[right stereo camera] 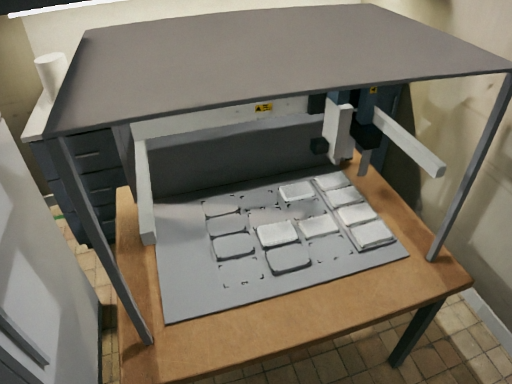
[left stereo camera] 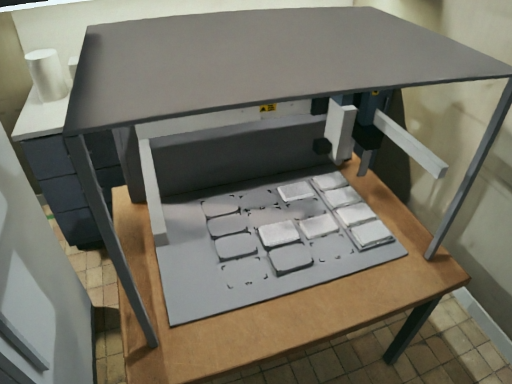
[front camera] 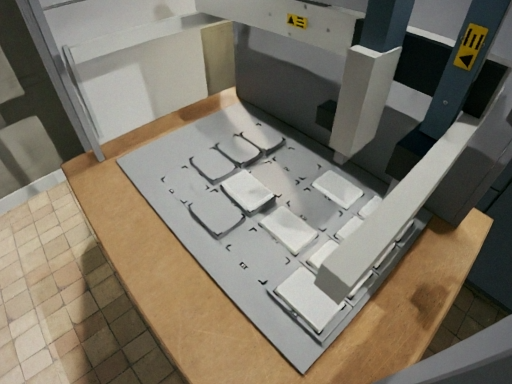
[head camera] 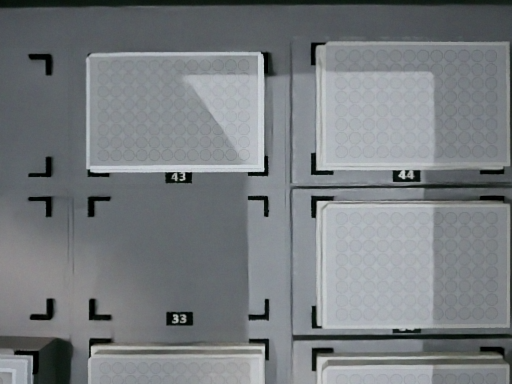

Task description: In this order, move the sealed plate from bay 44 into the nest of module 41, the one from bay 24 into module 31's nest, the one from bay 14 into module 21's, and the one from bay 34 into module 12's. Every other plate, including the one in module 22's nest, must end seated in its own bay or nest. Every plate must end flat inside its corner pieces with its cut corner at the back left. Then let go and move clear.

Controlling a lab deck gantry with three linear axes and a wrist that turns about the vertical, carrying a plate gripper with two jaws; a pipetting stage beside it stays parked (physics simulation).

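Pixels of known places: gripper, fingertip midpoint: (right stereo camera: 354,167) (left stereo camera: 353,167); robot's base, link origin: (right stereo camera: 225,287) (left stereo camera: 229,287) (front camera: 162,179).
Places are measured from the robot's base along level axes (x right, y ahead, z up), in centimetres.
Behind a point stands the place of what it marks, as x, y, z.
Note:
My gripper (left stereo camera: 364,172) (right stereo camera: 364,172) hangs high at the back right below its black block; one jaw shows and holds no visible plate, and its opening cannot be judged. Sealed plates 44 (head camera: 412,105) {-36.3, 55.3, 2.9} (left stereo camera: 330,180) {-35.9, 55.3, 2.9}, 34 (head camera: 412,265) {-25.7, 55.3, 2.9} (left stereo camera: 342,197) {-24.6, 54.7, 2.9}, 24 (head camera: 412,375) {-18.5, 55.3, 2.9} (left stereo camera: 356,214) {-14.0, 54.9, 2.9} and 14 (left stereo camera: 371,233) {-3.5, 54.9, 2.9} (front camera: 310,300) {-3.6, 56.3, 2.9} lie in the right column. Raised modules 41 (left stereo camera: 220,209) {-34.2, 6.3, 1.9}, 31 (left stereo camera: 227,226) {-24.6, 6.4, 1.9}, 21 (left stereo camera: 236,247) {-13.9, 6.6, 1.9} and 12 (left stereo camera: 290,258) {-3.5, 22.5, 1.9} have bare nests. A plate (front camera: 247,191) {-14.3, 24.1, 3.3} (left stereo camera: 278,233) {-14.2, 22.4, 3.4} sits on module 22. In the front view the side rail hides the jaws.
Other plates lie in bays 43 (head camera: 175,112) {-36.3, 39.3, 1.4} (front camera: 337,189) {-35.3, 39.8, 1.4} and 23 (front camera: 288,230) {-14.2, 39.9, 1.4} (left stereo camera: 319,226) {-14.1, 39.0, 1.5}. The white pipetting stage (front camera: 362,100) (left stereo camera: 340,130) stands beside the gripper. Side rails (left stereo camera: 410,145) {-5.0, 60.6, 39.0} (left stereo camera: 152,190) {-6.2, -16.4, 40.0} run forward above the deck.

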